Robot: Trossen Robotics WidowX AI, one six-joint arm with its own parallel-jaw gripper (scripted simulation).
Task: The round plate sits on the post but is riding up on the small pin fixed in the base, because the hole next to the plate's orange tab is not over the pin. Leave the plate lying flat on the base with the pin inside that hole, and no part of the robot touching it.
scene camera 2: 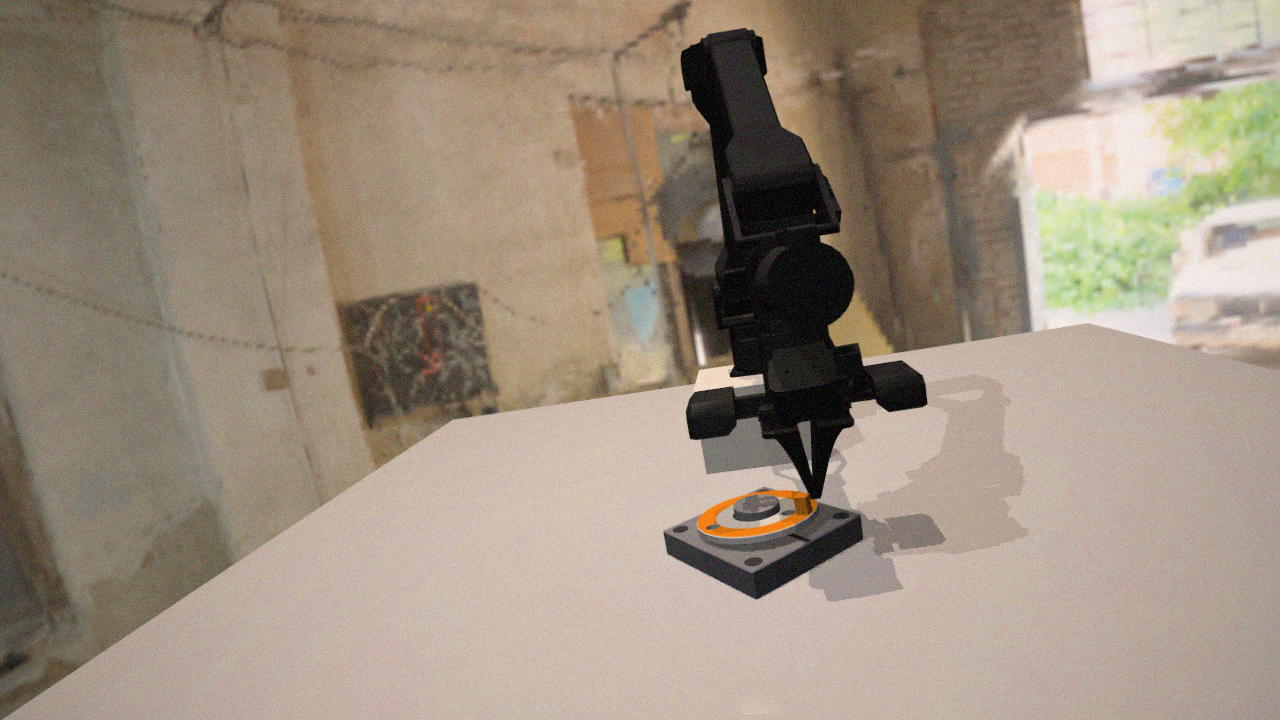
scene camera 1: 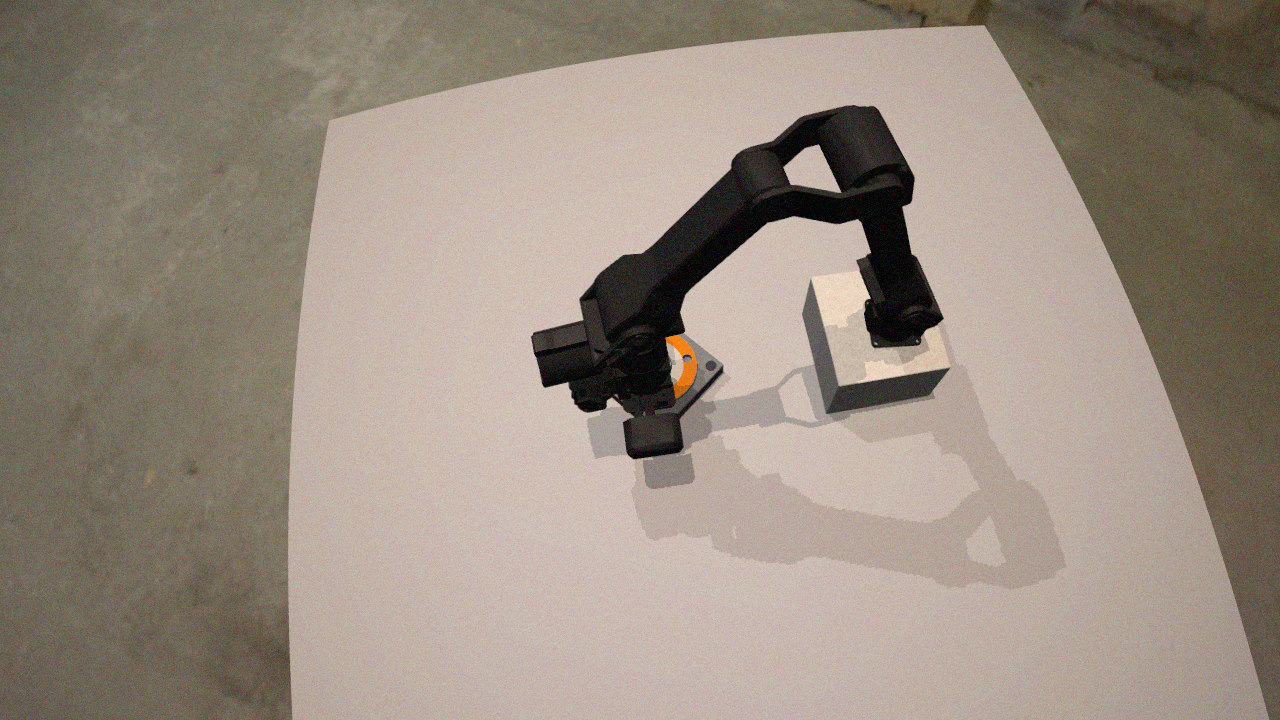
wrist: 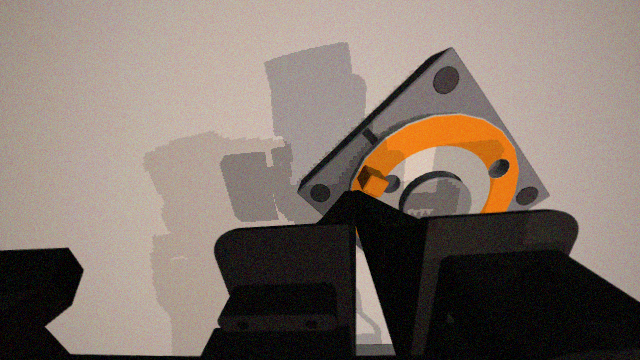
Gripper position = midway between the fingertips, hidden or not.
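Note:
A round plate appears at (scene camera 2: 718, 525), at (scene camera 1: 683, 374) and at (wrist: 466, 146). The gripper, for its part, is visible at (scene camera 2: 815, 497), at (scene camera 1: 650, 400) and at (wrist: 352, 198).

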